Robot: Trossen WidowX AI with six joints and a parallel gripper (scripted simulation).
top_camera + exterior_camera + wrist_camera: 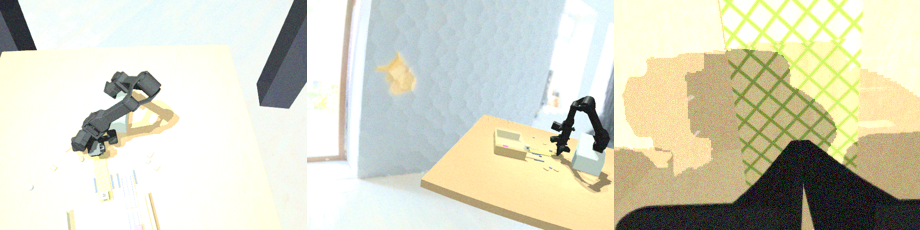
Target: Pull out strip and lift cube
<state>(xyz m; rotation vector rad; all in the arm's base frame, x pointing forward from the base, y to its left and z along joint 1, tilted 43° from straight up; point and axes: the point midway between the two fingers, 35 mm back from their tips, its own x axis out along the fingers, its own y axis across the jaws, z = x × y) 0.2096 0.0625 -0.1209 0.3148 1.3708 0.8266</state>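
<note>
Now: the yellow-green cross-hatched strip 100 mm ahead of my gripper tip and 40 mm to the left of it. The rest, counted from my gripper tip: white labelled cube (200 mm ahead, 70 mm to the left, 20 mm above).
</note>
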